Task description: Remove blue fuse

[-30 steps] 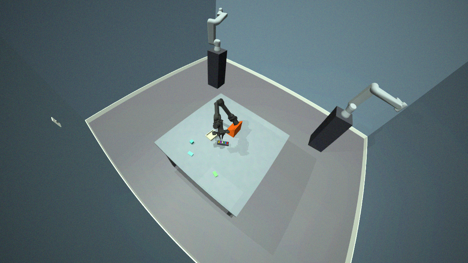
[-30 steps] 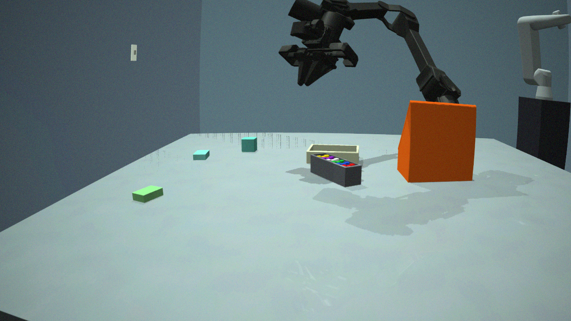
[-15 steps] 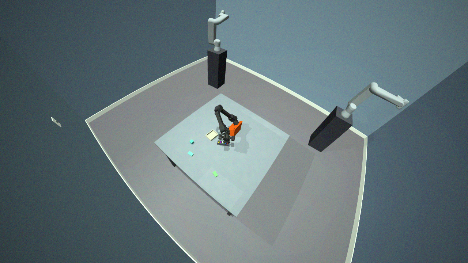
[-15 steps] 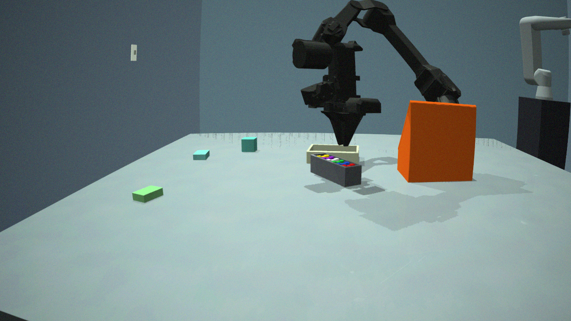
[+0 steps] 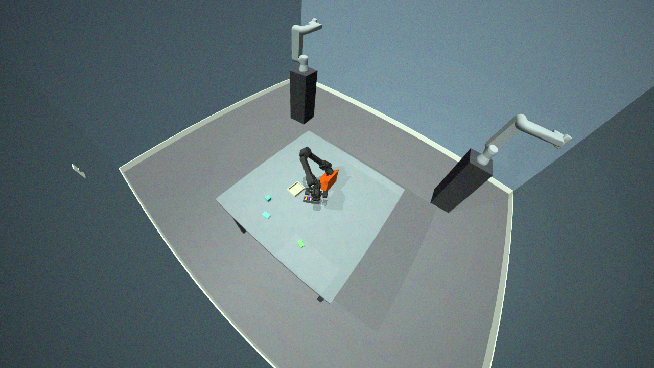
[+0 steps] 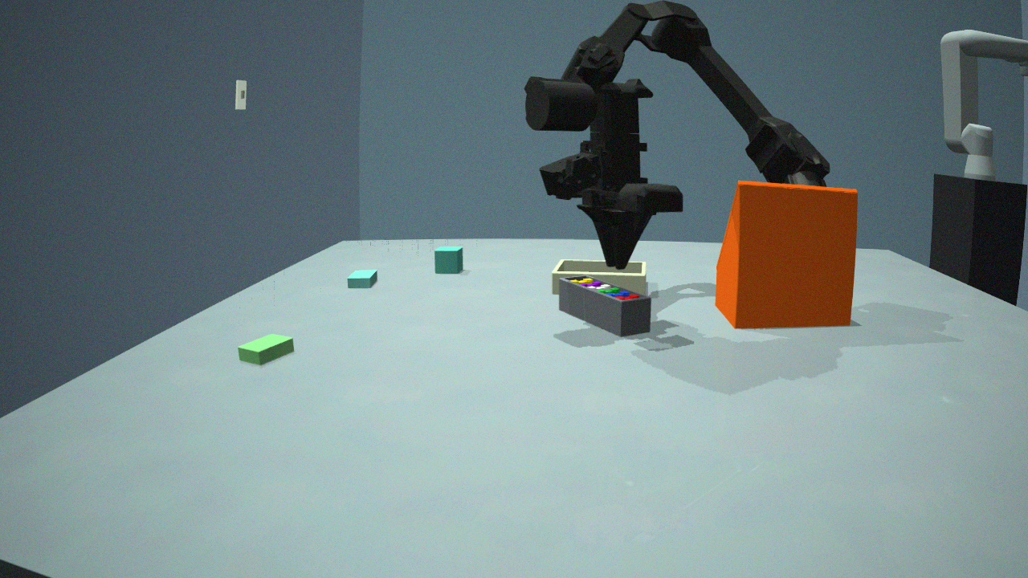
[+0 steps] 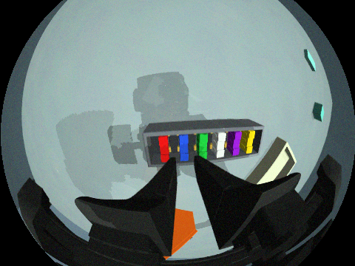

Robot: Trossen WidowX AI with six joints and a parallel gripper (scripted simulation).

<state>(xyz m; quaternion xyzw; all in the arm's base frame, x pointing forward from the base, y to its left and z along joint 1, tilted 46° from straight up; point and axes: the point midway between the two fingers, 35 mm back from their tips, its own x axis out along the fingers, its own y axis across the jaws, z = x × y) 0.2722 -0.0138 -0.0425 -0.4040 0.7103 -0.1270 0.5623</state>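
Now: the blue fuse 4 cm below my gripper tip. Round my gripper tip: red fuse 4 cm below, 2 cm to the left, 1 cm behind; green flat block 38 cm ahead, 12 cm to the left, 6 cm below; cream tray 22 cm to the right, 7 cm below, 1 cm behind.
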